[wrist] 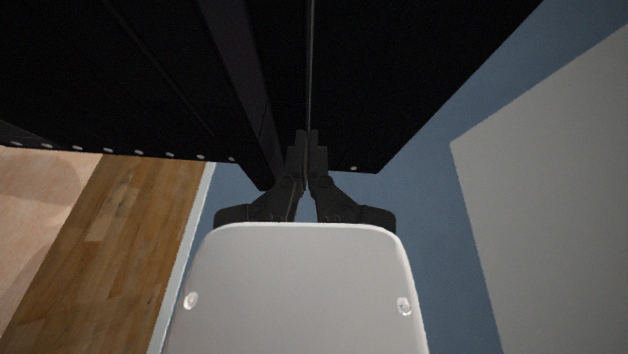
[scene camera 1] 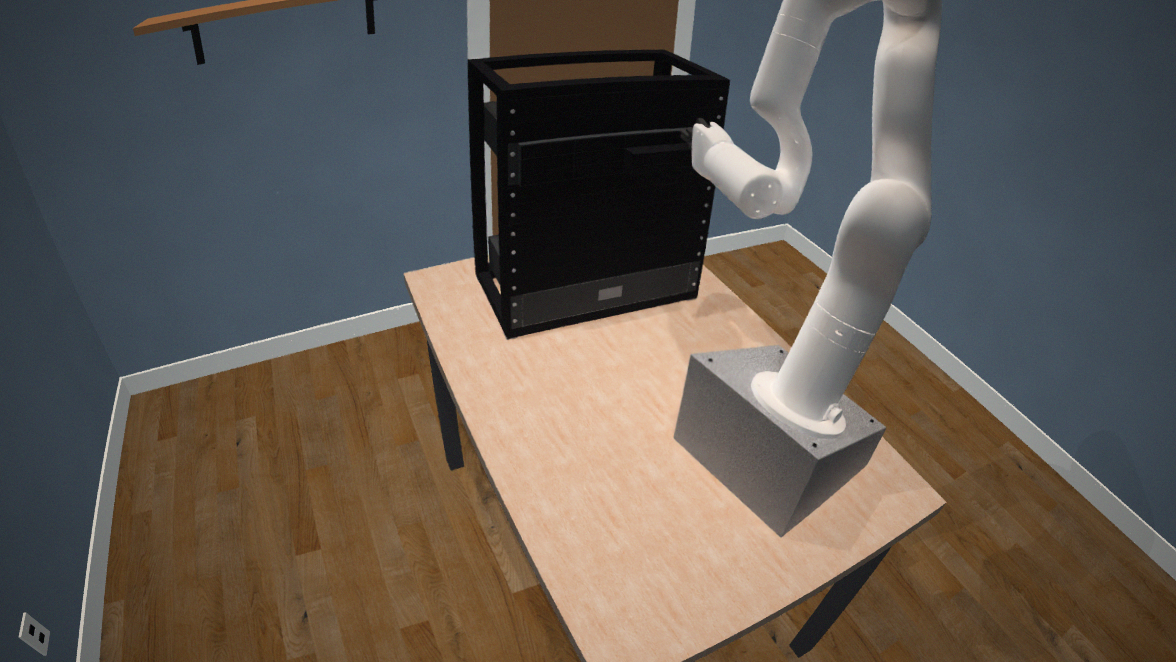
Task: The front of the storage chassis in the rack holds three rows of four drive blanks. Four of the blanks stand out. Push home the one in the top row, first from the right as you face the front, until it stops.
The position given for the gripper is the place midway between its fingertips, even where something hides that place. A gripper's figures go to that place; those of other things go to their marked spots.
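Black rack (wrist: 234,89), 9 cm from the lens. Gripper (wrist: 308,142), 14 cm from the lens.
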